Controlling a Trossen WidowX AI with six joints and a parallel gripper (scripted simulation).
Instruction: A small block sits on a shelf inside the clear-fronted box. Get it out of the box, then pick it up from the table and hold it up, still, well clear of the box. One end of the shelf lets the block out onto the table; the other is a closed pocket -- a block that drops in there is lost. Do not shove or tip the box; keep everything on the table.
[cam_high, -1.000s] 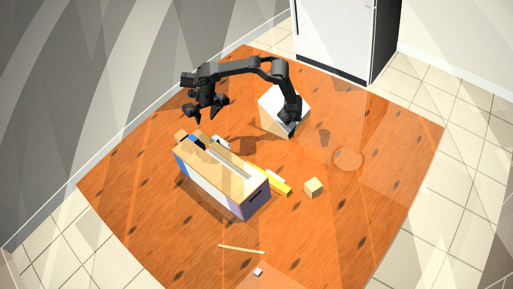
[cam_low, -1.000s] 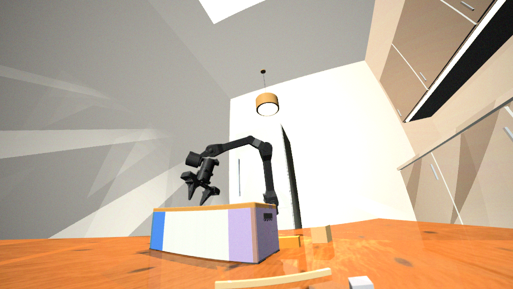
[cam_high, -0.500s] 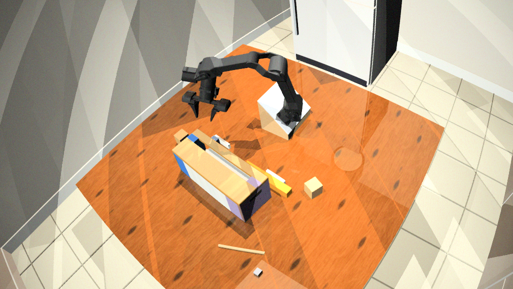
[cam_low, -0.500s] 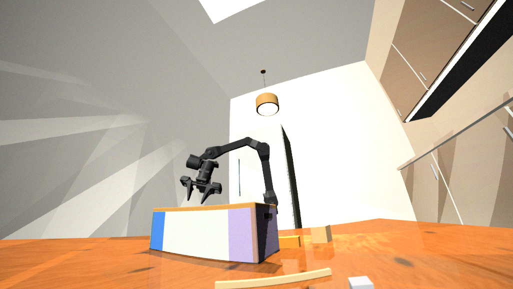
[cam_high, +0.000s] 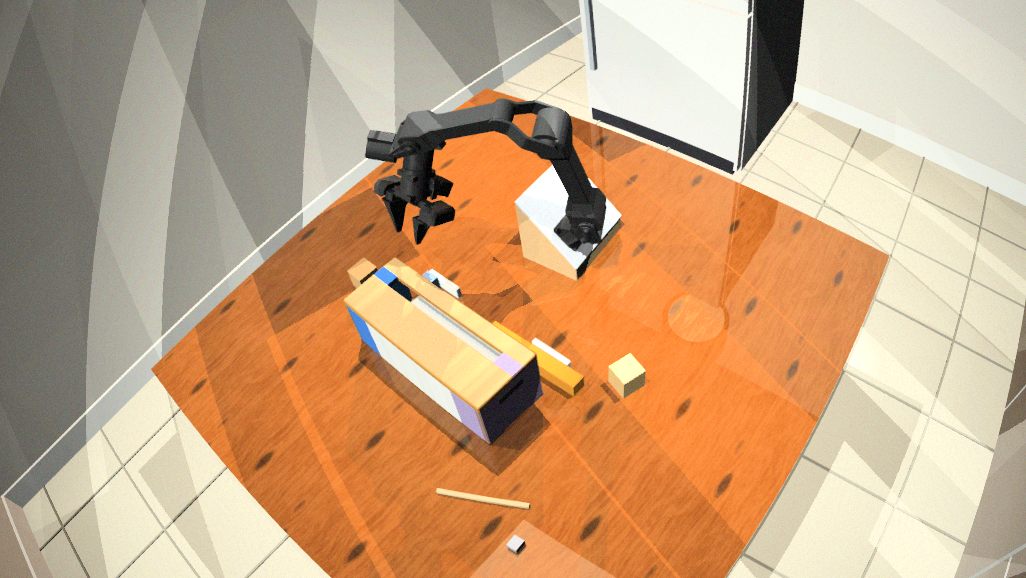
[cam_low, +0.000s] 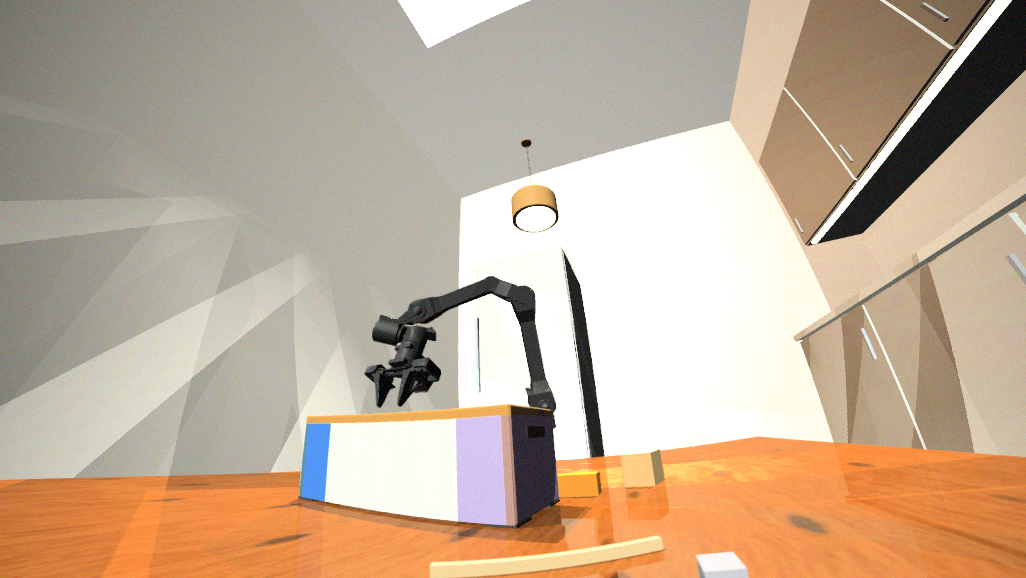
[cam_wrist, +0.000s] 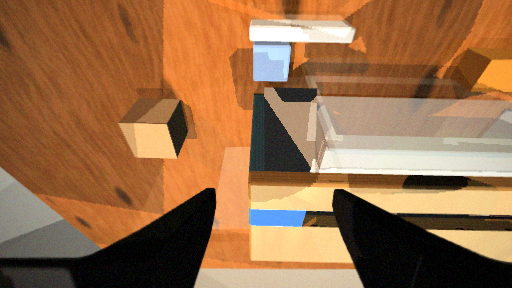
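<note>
The blue block is 1 cm behind my gripper tip and 15 cm below it. The rest, counted from my gripper tip: box: 9 cm ahead, 16 cm to the left, 10 cm below; then yellow bar: 4 cm ahead, 30 cm to the left, 15 cm below; then thin stick: 33 cm ahead, 39 cm to the left, 16 cm below.
</note>
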